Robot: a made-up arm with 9 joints. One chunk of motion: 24 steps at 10 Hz.
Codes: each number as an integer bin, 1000 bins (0 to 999) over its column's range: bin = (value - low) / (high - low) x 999, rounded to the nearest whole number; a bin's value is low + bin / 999 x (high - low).
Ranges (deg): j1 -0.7..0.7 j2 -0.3..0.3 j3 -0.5..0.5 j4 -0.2..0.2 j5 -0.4..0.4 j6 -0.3..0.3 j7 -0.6..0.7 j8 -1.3..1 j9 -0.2..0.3
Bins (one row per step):
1: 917 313 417 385 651 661 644 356 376
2: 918 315 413 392 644 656 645 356 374
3: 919 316 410 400 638 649 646 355 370
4: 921 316 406 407 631 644 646 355 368
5: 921 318 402 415 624 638 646 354 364
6: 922 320 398 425 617 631 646 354 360
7: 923 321 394 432 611 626 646 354 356
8: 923 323 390 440 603 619 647 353 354
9: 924 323 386 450 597 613 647 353 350
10: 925 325 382 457 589 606 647 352 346
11: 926 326 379 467 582 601 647 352 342
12: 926 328 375 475 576 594 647 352 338
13: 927 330 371 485 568 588 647 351 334
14: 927 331 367 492 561 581 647 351 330
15: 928 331 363 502 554 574 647 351 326
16: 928 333 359 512 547 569 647 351 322
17: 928 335 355 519 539 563 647 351 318
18: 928 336 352 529 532 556 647 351 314
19: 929 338 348 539 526 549 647 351 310
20: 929 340 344 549 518 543 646 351 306
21: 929 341 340 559 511 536 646 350 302
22: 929 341 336 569 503 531 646 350 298
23: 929 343 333 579 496 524 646 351 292
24: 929 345 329 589 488 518 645 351 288
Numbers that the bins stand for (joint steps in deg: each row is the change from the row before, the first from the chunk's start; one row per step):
1: 0.585 -0.112 -0.083 -0.046 0.121 0.097 0.238 -0.480 -0.012
2: 0.586 -0.111 -0.087 -0.043 0.116 0.094 0.239 -0.480 -0.013
3: 0.588 -0.110 -0.090 -0.040 0.111 0.090 0.241 -0.483 -0.015
4: 0.591 -0.110 -0.094 -0.037 0.105 0.087 0.241 -0.483 -0.016
5: 0.591 -0.109 -0.098 -0.034 0.100 0.083 0.241 -0.485 -0.018
6: 0.592 -0.108 -0.102 -0.030 0.094 0.079 0.241 -0.485 -0.020
7: 0.593 -0.107 -0.106 -0.027 0.089 0.076 0.241 -0.485 -0.022
8: 0.593 -0.106 -0.110 -0.024 0.083 0.072 0.242 -0.487 -0.023
9: 0.595 -0.106 -0.114 -0.020 0.078 0.068 0.242 -0.487 -0.025
10: 0.596 -0.105 -0.118 -0.017 0.072 0.064 0.242 -0.490 -0.027
11: 0.598 -0.104 -0.121 -0.013 0.066 0.061 0.242 -0.490 -0.029
12: 0.598 -0.103 -0.125 -0.010 0.061 0.057 0.242 -0.490 -0.031
13: 0.599 -0.102 -0.129 -0.006 0.055 0.053 0.242 -0.492 -0.033
14: 0.599 -0.101 -0.133 -0.003 0.049 0.049 0.242 -0.492 -0.035
15: 0.601 -0.101 -0.137 0.001 0.044 0.045 0.242 -0.492 -0.037
16: 0.601 -0.100 -0.141 0.005 0.038 0.042 0.242 -0.492 -0.039
17: 0.601 -0.099 -0.145 0.008 0.032 0.038 0.242 -0.492 -0.041
18: 0.601 -0.098 -0.148 0.012 0.026 0.034 0.242 -0.492 -0.043
19: 0.602 -0.097 -0.152 0.016 0.021 0.030 0.242 -0.492 -0.045
20: 0.602 -0.096 -0.156 0.020 0.015 0.026 0.241 -0.492 -0.047
21: 0.602 -0.095 -0.160 0.024 0.009 0.022 0.241 -0.494 -0.049
22: 0.602 -0.095 -0.164 0.028 0.003 0.019 0.241 -0.494 -0.051
23: 0.602 -0.094 -0.167 0.032 -0.003 0.015 0.241 -0.492 -0.054
24: 0.602 -0.093 -0.171 0.036 -0.009 0.011 0.239 -0.492 -0.056

